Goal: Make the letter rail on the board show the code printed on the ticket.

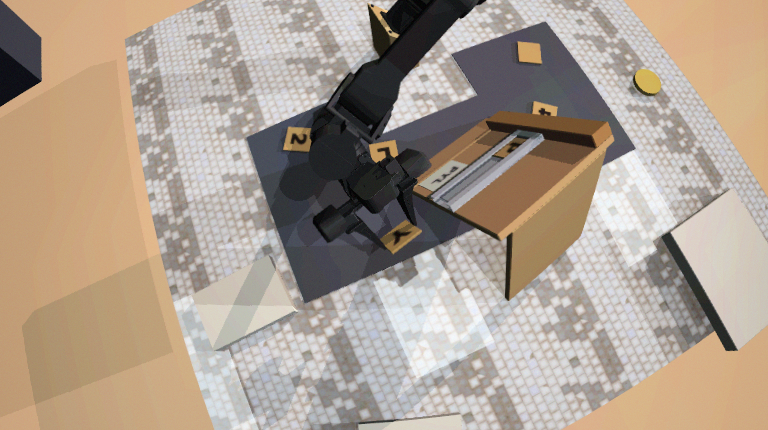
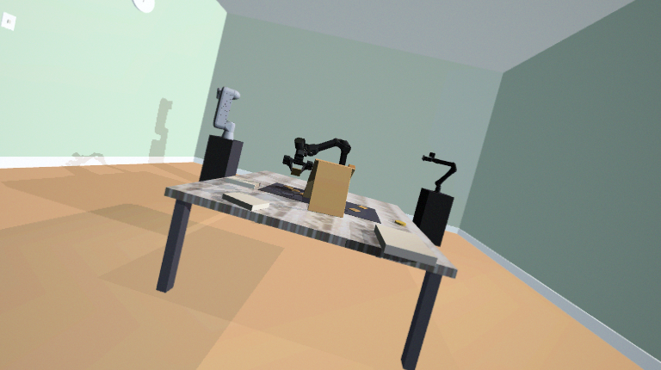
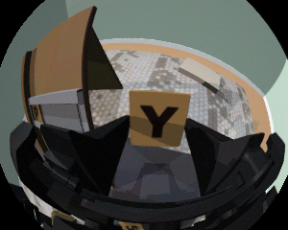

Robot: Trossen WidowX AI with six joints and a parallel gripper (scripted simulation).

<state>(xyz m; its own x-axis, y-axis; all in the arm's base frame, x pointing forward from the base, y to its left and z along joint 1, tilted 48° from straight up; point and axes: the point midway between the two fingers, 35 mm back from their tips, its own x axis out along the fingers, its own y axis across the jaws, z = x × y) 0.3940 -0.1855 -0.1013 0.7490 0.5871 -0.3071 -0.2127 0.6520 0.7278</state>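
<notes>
Right now the P tile is 5 cm behind my gripper tip and 24 cm to the left of it. The rest, counted from my gripper tip: white ticket: 8 cm behind, 13 cm to the left, 8 cm below; then L tile: 20 cm behind, 6 cm to the left, 16 cm below; then Y tile: right at my gripper tip.
</notes>
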